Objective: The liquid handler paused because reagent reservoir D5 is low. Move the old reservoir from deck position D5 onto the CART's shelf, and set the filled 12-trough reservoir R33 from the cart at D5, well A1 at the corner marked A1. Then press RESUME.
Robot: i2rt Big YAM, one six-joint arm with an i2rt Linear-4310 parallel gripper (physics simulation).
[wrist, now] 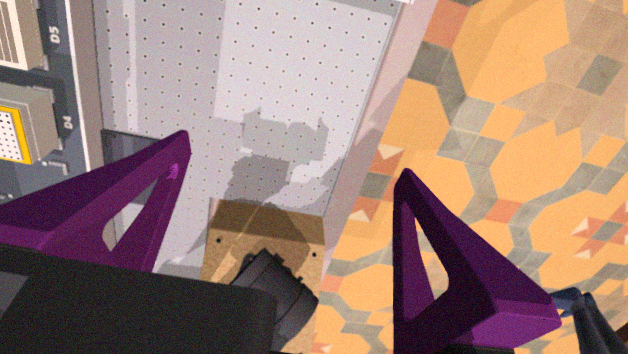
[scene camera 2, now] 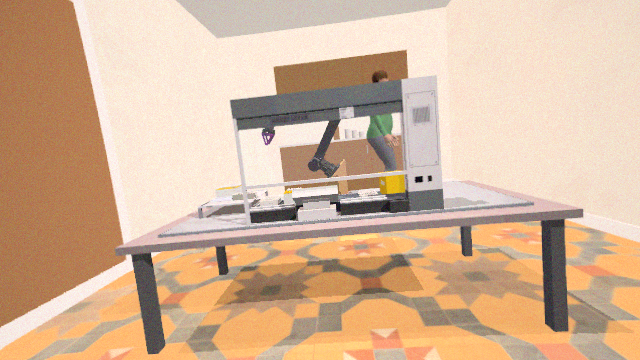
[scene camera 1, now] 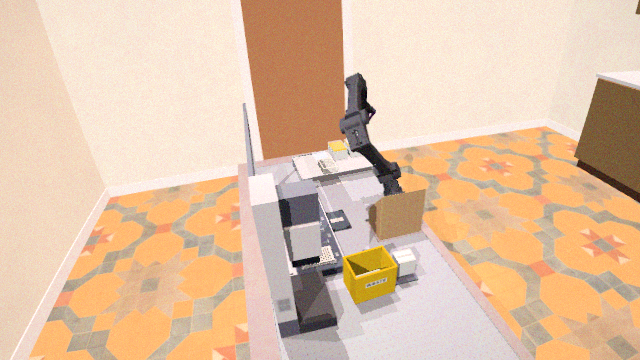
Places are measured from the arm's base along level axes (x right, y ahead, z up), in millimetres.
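Pixels of known places: gripper, fingertip midpoint: point(wrist: 296, 159) point(scene camera 2: 267, 144); arm's base, link origin: point(scene camera 1: 394, 199).
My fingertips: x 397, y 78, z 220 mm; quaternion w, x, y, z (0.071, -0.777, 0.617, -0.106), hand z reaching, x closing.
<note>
For each thing: its middle in the pictures, then the offset to it from my fingertips. "spot": a spot on its surface instead.
- pale troughed reservoir, surface spot: point(wrist: 11, 37) spot: dx -125, dy +322, dz -289 mm
- yellow-topped box, body centre: point(scene camera 1: 337, 146) point(scene camera 2: 227, 188) dx +261, dy +92, dz -245 mm
- yellow-rimmed rack, surface spot: point(wrist: 25, 135) spot: dx -236, dy +291, dz -256 mm
- yellow WASTE bin, body centre: point(scene camera 1: 369, 274) point(scene camera 2: 393, 184) dx -751, dy +118, dz -296 mm
- white box, body centre: point(scene camera 1: 403, 265) dx -715, dy -25, dz -311 mm
- dark pad, surface spot: point(scene camera 1: 340, 222) spot: dx -349, dy +167, dz -356 mm
My gripper point(wrist: 296, 159) point(scene camera 2: 268, 143) is open and empty, high above the bench; in scene camera 1 the arm mostly hides it. In the wrist view, a pale troughed reservoir point(wrist: 11, 37) sits at deck position D5, cut off at the upper left. The cart point(scene camera 1: 307, 170) stands at the bench's far end. On its top are a pale piece of labware with openings point(scene camera 1: 327, 165) and a yellow-topped box point(scene camera 1: 337, 148); I cannot read R33 or its A1 corner. The liquid handler point(scene camera 1: 272, 240) point(scene camera 2: 422, 135) stands along the bench. The RESUME button cannot be made out.
A yellow-rimmed rack point(wrist: 25, 135) is at D4. A yellow WASTE bin point(scene camera 1: 370, 285) point(scene camera 2: 392, 183) and white box point(scene camera 1: 405, 262) stand near the tan board point(scene camera 1: 402, 215) by the arm's base. A dark pad point(scene camera 1: 340, 222) lies before the deck. A person point(scene camera 2: 381, 127) stands beyond the bench.
</note>
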